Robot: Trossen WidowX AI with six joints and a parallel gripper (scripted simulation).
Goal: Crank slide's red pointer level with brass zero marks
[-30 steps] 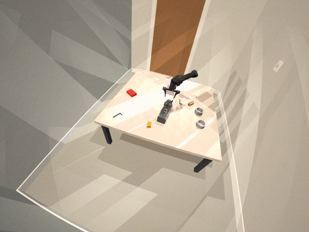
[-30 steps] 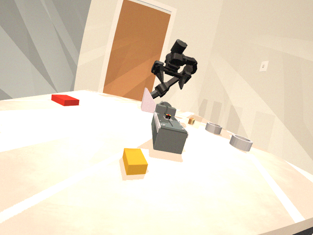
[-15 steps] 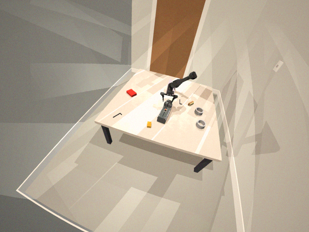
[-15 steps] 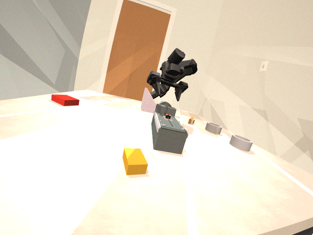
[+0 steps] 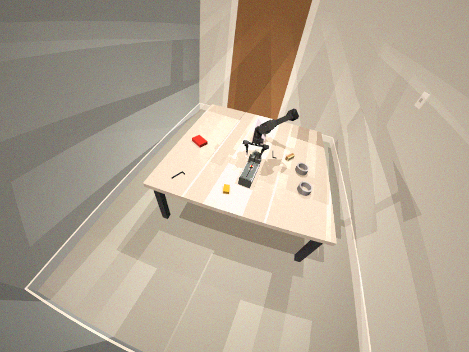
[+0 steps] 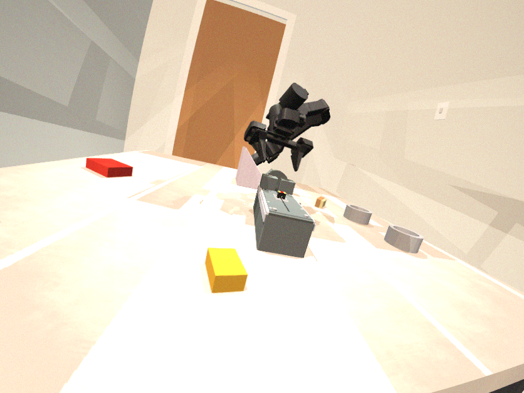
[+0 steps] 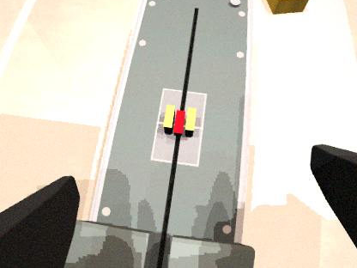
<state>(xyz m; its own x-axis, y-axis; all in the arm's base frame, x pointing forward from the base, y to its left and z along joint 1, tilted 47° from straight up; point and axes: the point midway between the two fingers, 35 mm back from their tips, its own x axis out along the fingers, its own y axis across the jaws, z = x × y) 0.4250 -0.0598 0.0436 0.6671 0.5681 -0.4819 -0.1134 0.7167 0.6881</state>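
Right now the dark brown crank handle is 13 cm behind my gripper tip, 5 cm to the left of it and 7 cm below it. From my gripper tip the other things lie so: red pointer (4 cm ahead, 1 cm to the left, 6 cm below); then yellow block (24 cm ahead, 12 cm to the right, 13 cm below); then tan block (27 cm behind, 31 cm to the left, 13 cm below).
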